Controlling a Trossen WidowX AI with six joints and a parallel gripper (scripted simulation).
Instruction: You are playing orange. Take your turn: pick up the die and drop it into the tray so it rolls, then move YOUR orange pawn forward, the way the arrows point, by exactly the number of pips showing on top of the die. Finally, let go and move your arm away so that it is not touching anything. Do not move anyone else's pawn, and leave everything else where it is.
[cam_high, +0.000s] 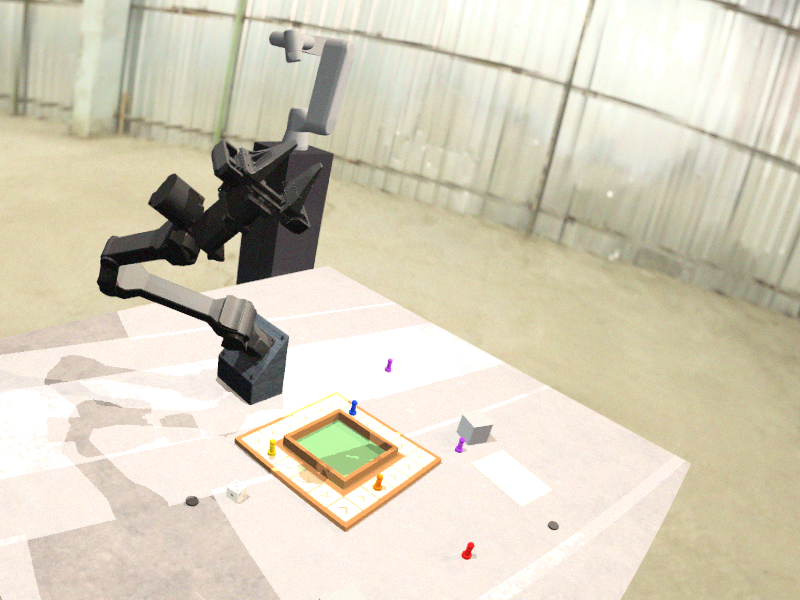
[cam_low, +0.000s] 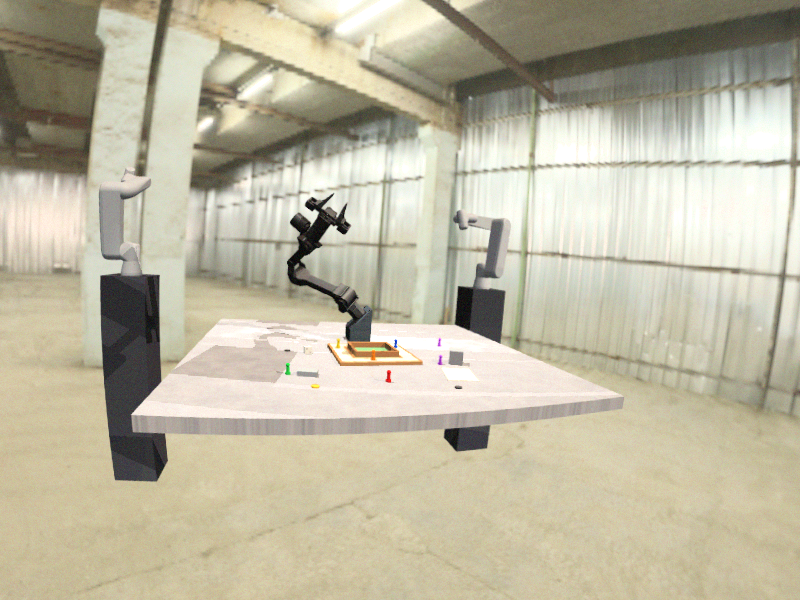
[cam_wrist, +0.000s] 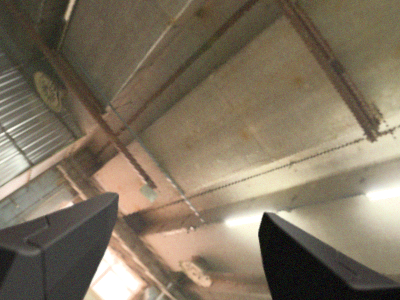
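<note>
Now: the white die 55 cm below my gripper tip, 9 cm to the right of it and 3 cm ahead of it. From my gripper tip the other things lie so: yellow pawn: 54 cm below, 3 cm to the left, 2 cm behind; blue pawn: 54 cm below, 25 cm to the left, 3 cm behind; orange pawn: 54 cm below, 16 cm ahead, 12 cm to the left.
</note>
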